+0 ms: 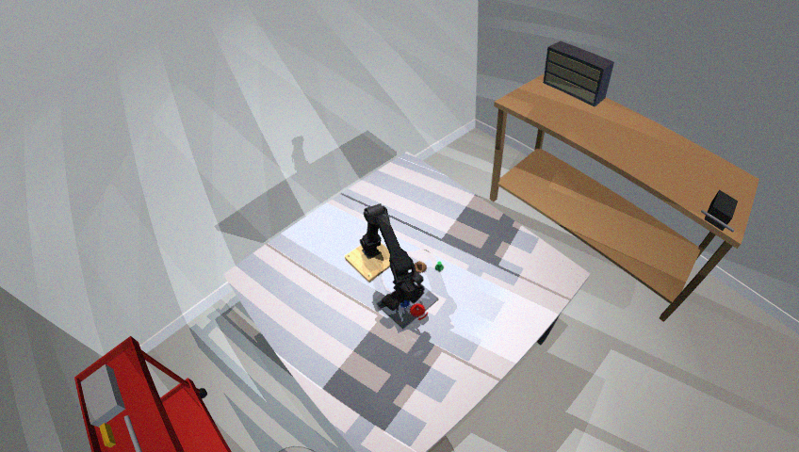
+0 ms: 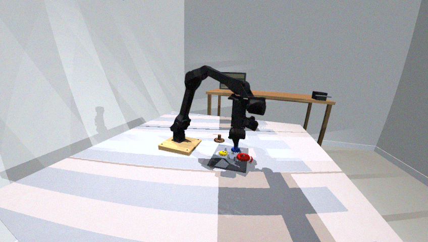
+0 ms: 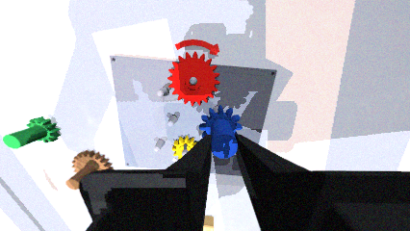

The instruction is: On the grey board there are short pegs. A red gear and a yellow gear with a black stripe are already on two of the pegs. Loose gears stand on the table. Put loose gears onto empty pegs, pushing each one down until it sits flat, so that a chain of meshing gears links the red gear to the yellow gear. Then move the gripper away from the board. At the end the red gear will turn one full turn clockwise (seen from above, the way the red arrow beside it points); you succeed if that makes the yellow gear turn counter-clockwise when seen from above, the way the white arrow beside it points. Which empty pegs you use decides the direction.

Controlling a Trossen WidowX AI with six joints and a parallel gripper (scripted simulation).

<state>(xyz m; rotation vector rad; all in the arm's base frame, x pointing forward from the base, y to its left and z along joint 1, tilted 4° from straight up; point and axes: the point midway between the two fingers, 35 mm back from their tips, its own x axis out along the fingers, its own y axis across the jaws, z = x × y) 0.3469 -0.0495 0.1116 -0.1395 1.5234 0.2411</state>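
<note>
The red gear lies 70 mm below my gripper tip, 40 mm to the left of it and 30 mm ahead of it. From my gripper tip the other things lie so: blue gear: 10 mm below; red arrow: 80 mm below, 70 mm ahead, 40 mm to the left; yellow gear: 70 mm below, 70 mm behind, 30 mm to the left.
</note>
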